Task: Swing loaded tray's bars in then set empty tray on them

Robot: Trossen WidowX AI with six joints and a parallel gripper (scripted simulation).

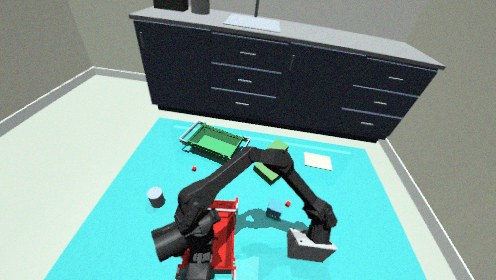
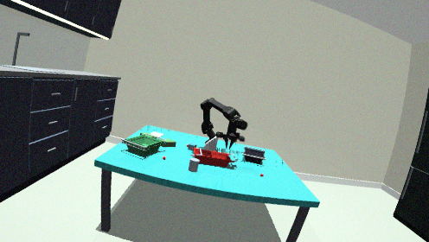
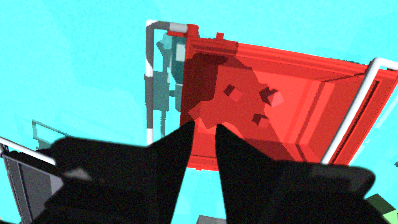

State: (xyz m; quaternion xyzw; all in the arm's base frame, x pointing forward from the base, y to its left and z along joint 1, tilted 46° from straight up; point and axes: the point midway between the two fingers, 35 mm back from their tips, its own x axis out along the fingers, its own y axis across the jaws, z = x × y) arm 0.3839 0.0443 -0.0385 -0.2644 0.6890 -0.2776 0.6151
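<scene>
Right now the black tray is 270 mm to the left of my gripper tip, 270 mm behind it and 70 mm below it. Round my gripper tip: light blue block 260 mm behind, 210 mm to the right, 90 mm below; white flat plate 540 mm behind, 520 mm to the right, 110 mm below.
</scene>
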